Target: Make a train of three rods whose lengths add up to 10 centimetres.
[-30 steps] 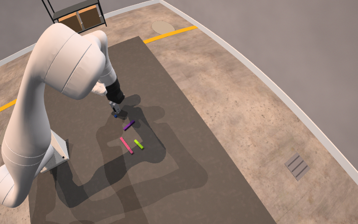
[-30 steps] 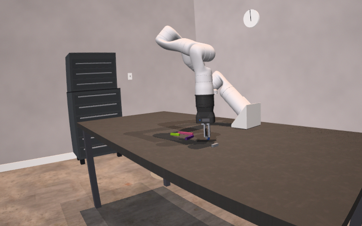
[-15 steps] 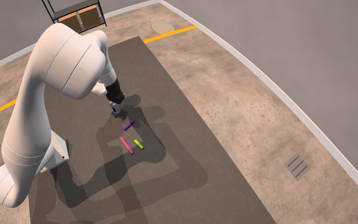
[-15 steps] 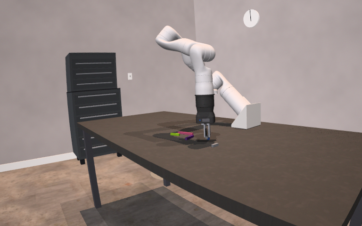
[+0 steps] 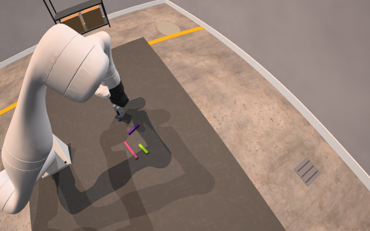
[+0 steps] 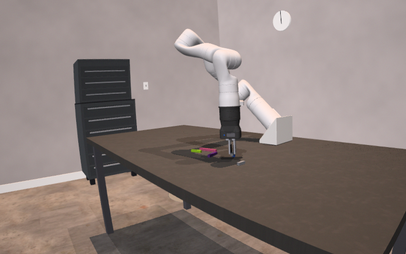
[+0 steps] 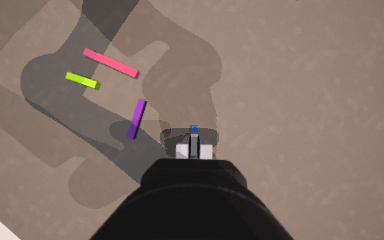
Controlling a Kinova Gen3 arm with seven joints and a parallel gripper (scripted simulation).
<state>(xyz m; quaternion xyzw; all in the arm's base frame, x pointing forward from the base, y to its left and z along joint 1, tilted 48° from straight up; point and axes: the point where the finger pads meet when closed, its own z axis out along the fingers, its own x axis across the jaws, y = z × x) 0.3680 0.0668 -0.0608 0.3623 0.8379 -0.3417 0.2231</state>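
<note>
The blue rod lies 3 cm below my hand, 2 cm behind it and 1 cm to the right of it. The rest, counted from my hand: lime rod: 19 cm to the right, 4 cm ahead, 3 cm below; purple rod: 9 cm to the right, 3 cm below, 3 cm ahead; pink rod: 18 cm to the right, 3 cm below, 1 cm behind.
</note>
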